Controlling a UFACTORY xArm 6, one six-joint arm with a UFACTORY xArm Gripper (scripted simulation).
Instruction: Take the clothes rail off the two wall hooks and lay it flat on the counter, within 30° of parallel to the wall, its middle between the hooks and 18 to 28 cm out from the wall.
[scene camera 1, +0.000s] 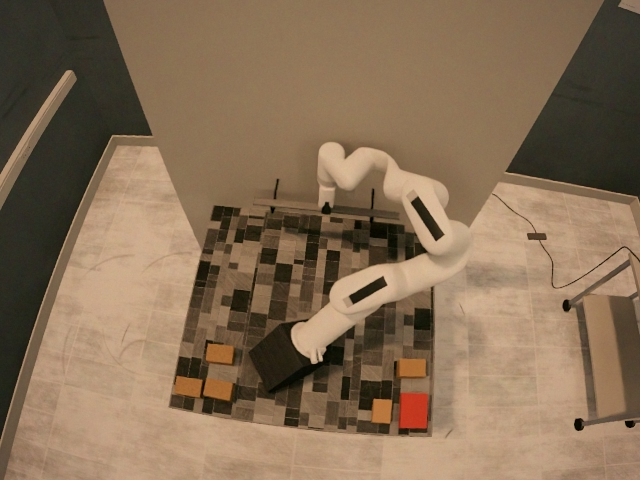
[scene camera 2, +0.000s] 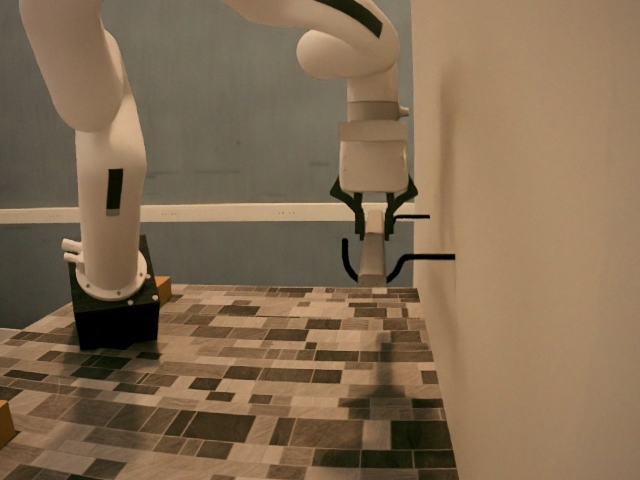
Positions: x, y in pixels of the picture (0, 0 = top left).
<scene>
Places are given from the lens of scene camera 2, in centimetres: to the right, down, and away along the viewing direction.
gripper (scene camera 2: 374, 239): 8, 0, 80
clothes rail (scene camera 2: 372, 274): 5, 4, 55
wall (scene camera 2: 524, 146): 13, -6, 31
The marked spots on the wall and the clothes rail are 27 cm apart.
</scene>
